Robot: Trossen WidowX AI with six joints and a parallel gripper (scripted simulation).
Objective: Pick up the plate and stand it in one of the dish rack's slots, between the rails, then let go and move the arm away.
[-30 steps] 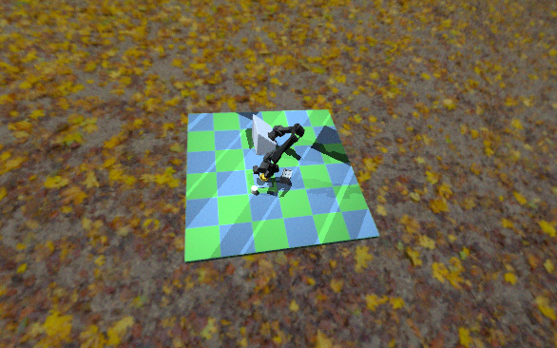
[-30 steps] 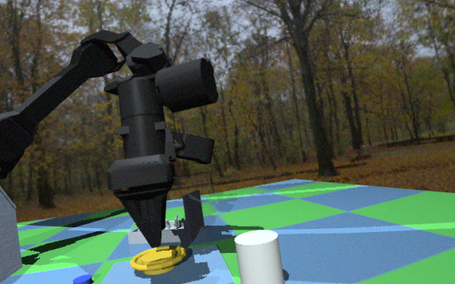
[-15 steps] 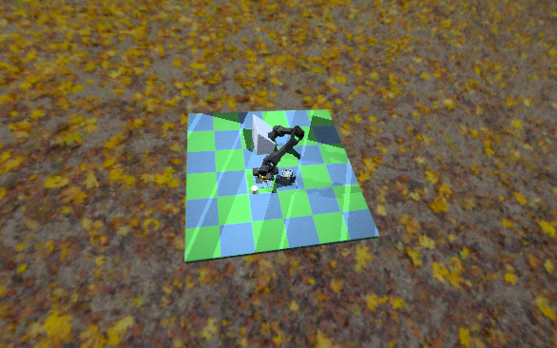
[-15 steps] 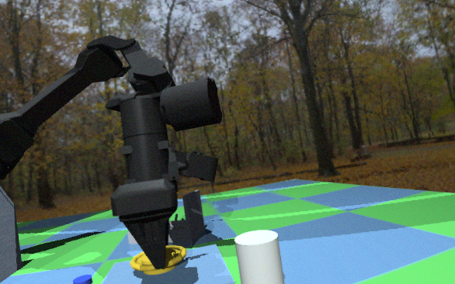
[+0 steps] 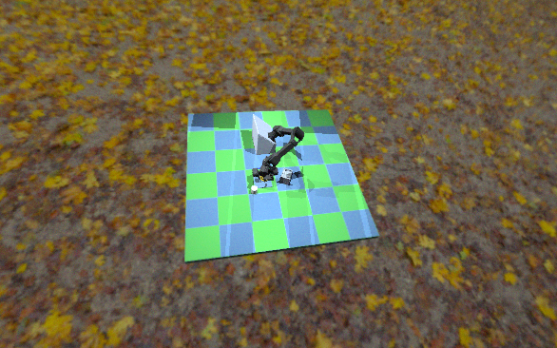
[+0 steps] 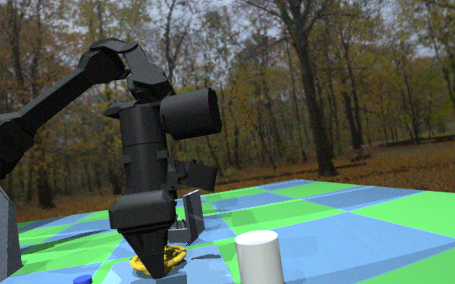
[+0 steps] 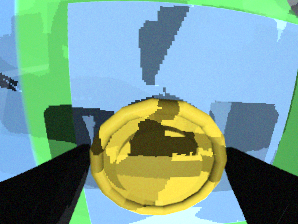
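Right now the dish rack is 10 mm behind my gripper tip, 170 mm to the left of it and 10 mm above it. Round my gripper tip: white cylinder: 110 mm ahead, 80 mm to the right, 20 mm above; yellow plate: 10 mm above; blue spoon: 100 mm behind, 30 mm to the right.
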